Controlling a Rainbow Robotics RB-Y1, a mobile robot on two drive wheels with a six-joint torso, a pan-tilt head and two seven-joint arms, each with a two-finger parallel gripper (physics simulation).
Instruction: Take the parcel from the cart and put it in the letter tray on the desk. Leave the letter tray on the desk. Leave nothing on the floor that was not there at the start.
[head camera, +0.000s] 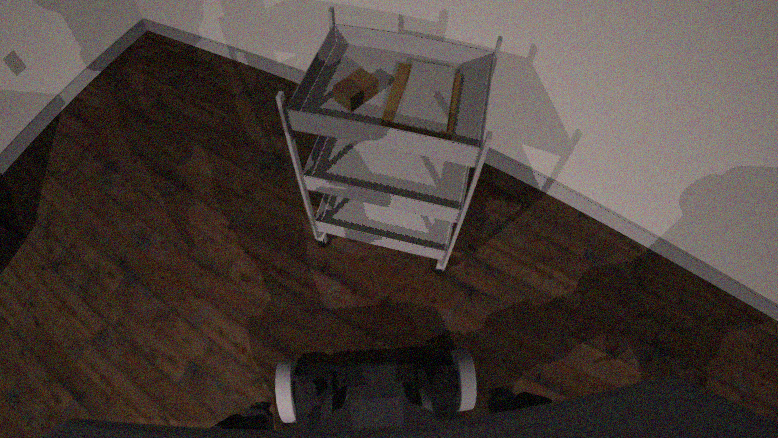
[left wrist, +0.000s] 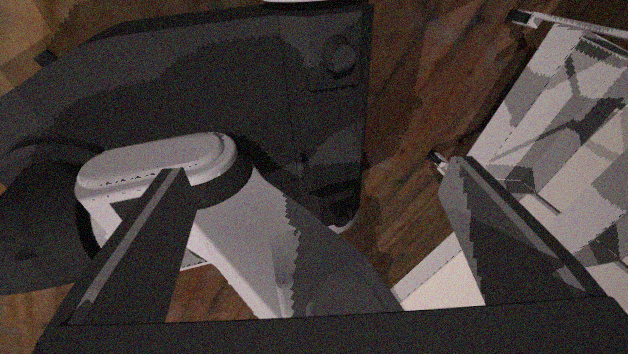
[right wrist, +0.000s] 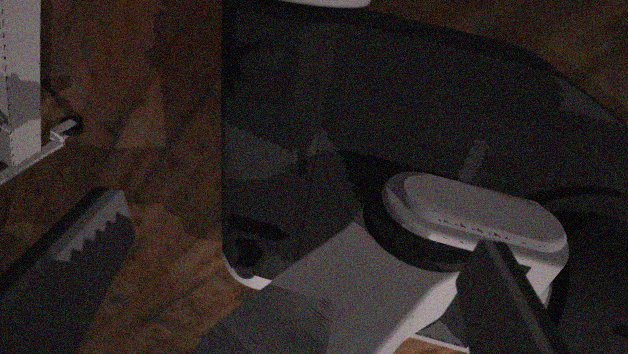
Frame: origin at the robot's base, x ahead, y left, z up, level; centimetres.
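Seen in the pictures: left gripper, between the fingertips: (head camera: 267, 428) (left wrist: 318, 180); right gripper, between the fingertips: (right wrist: 299, 238).
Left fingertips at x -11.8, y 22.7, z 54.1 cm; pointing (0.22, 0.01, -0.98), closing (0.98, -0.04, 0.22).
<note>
A point is followed by its place in that frame.
The parcel, a small brown box (head camera: 354, 87) {x 60.1, y 0.2, z 71.3 cm}, lies in the top tray of the light grey cart (head camera: 435, 147) {x 42.3, y -16.1, z 70.0 cm} in the head view, near the tray's left side. Parts of the cart also show at the right of the left wrist view (left wrist: 547, 55) {x 51.1, y 9.7, z 16.1 cm} and at the left edge of the right wrist view (right wrist: 22, 50) {x 44.7, y -9.2, z 16.7 cm}. My left gripper (left wrist: 318, 180) {x -11.8, y 22.7, z 54.1 cm} is open, with nothing between its fingers. My right gripper (right wrist: 299, 238) {x -12.5, y -24.1, z 53.9 cm} is open and empty too. Both are apart from the parcel. The letter tray and the desk do not show.
Two narrow brown strips (head camera: 397, 92) {x 61.5, y -10.0, z 67.3 cm} (head camera: 455, 100) {x 58.4, y -23.7, z 67.3 cm} lie in the top tray, right of the parcel. The cart has two lower shelves and stands near the pale wall (head camera: 653, 81) {x 64.2, y -84.8, z 72.2 cm}. My wheeled base (head camera: 375, 391) is in front of the cart, with wooden floor (head camera: 163, 244) {x 57.5, y 81.1, z 0.1 cm} between.
</note>
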